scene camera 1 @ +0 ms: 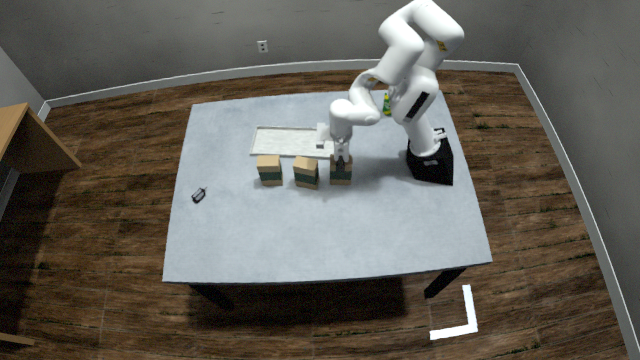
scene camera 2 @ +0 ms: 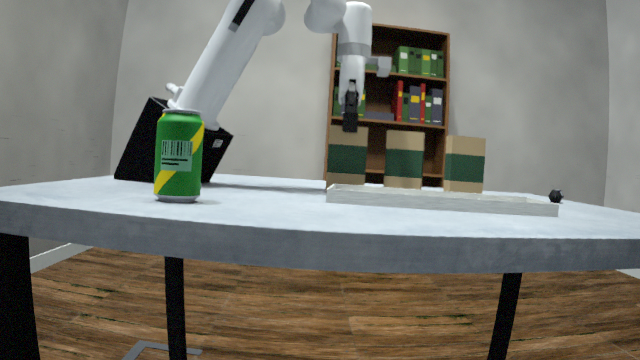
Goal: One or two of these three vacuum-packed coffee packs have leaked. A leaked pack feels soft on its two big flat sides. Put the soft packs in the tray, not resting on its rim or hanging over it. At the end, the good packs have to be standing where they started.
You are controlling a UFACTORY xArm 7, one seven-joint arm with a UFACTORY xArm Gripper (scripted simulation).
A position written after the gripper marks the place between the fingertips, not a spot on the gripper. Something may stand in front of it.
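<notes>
Gripper (scene camera 2: 349, 133) visible. Tray (scene camera 1: 287, 141) visible.
</notes>
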